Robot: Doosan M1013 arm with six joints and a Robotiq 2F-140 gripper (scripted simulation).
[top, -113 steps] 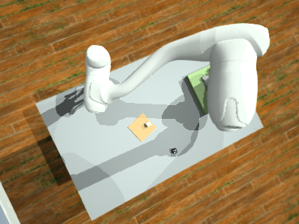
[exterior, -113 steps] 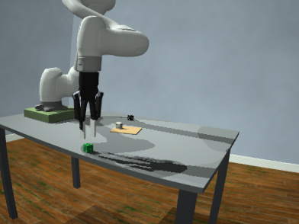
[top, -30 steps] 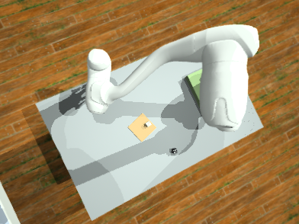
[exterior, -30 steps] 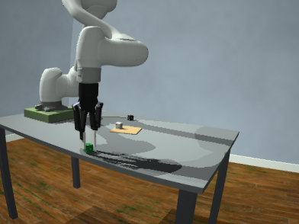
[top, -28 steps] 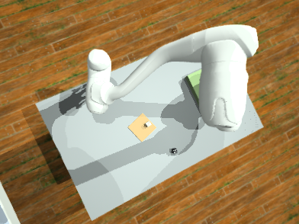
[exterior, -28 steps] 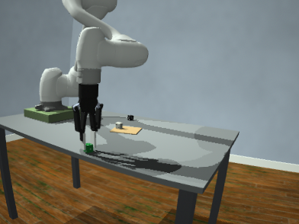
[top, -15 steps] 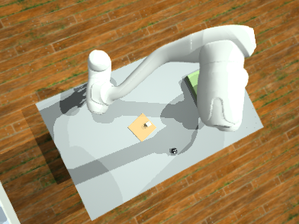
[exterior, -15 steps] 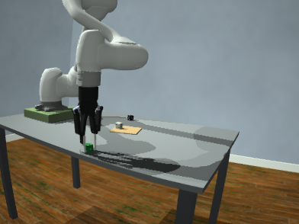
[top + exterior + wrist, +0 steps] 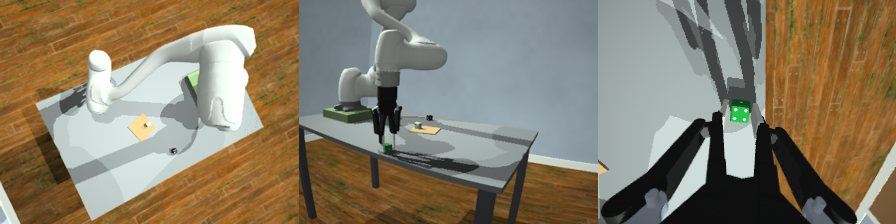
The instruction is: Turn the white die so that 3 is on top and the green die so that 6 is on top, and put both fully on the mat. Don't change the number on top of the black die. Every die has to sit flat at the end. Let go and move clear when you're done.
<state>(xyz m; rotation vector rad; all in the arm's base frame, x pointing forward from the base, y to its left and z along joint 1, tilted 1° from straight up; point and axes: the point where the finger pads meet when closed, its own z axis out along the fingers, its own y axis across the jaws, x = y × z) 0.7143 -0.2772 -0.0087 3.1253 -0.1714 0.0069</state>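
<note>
My hand is 2 cm above the green die. Also, from my hand: white die (17 cm behind, 37 cm to the left, 2 cm below); then black die (28 cm behind, 61 cm to the left, 2 cm below); then tan mat (12 cm behind, 38 cm to the left, 3 cm below).
</note>
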